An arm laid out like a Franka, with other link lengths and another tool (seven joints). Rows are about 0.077 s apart.
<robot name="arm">
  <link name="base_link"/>
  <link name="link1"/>
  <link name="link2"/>
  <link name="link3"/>
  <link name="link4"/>
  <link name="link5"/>
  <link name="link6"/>
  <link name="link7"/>
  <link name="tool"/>
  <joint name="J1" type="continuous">
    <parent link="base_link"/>
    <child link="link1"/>
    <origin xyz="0 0 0.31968"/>
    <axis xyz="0 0 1"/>
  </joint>
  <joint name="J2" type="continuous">
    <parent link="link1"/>
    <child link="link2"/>
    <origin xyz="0 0 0"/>
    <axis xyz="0 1 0"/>
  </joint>
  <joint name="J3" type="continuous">
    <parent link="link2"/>
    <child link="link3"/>
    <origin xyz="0 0 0.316"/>
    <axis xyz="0 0 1"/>
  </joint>
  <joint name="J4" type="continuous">
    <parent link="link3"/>
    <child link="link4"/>
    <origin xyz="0.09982 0 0"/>
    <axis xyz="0 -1 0"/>
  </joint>
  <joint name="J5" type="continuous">
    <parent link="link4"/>
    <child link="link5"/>
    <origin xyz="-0.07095 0 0.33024"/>
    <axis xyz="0 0 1"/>
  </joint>
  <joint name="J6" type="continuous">
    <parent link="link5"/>
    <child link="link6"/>
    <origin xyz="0 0 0"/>
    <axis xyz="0 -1 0"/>
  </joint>
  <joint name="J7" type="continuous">
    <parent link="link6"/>
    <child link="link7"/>
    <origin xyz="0.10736 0 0"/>
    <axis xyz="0 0 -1"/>
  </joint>
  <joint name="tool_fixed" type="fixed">
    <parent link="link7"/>
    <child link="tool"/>
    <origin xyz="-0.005 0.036 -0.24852" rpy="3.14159 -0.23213 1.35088"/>
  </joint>
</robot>
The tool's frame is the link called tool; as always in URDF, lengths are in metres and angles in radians. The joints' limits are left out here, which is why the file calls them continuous.
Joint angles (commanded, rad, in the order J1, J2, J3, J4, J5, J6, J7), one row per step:
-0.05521, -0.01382, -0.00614, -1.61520, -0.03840, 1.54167, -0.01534
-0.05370, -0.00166, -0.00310, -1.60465, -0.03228, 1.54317, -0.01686
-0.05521, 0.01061, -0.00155, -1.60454, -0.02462, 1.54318, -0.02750
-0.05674, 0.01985, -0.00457, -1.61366, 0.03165, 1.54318, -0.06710
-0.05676, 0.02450, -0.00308, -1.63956, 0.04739, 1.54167, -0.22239
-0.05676, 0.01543, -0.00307, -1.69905, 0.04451, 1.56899, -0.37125
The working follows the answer.
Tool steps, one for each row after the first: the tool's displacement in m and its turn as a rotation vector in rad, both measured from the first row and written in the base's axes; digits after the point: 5 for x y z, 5 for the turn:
0.00397, 0.00367, -0.00156, 0.00613, -0.00020, 0.00593
0.00518, 0.00550, -0.00764, 0.01519, 0.01177, 0.01625
0.00392, 0.01711, -0.01403, 0.07541, 0.02620, 0.04841
-0.00665, 0.02086, -0.02580, 0.10754, 0.05507, 0.20251
-0.01885, 0.01848, -0.04272, 0.12293, 0.07640, 0.34855

Tool pose at each row, in the base's axes (x y z in m, rotation vector in rad; rounded; the steps above come from the unrounded poses):
0.51510, -0.00536, 0.44250, -2.37797, -1.80589, -0.17125
0.51907, -0.00169, 0.44094, -2.36832, -1.80968, -0.17609
0.52028, 0.00014, 0.43487, -2.34843, -1.81165, -0.16813
0.51901, 0.01175, 0.42847, -2.27288, -1.81019, -0.19795
0.50845, 0.01550, 0.41670, -2.09225, -1.94442, -0.17227
0.49625, 0.01312, 0.39978, -1.92512, -2.06948, -0.14244

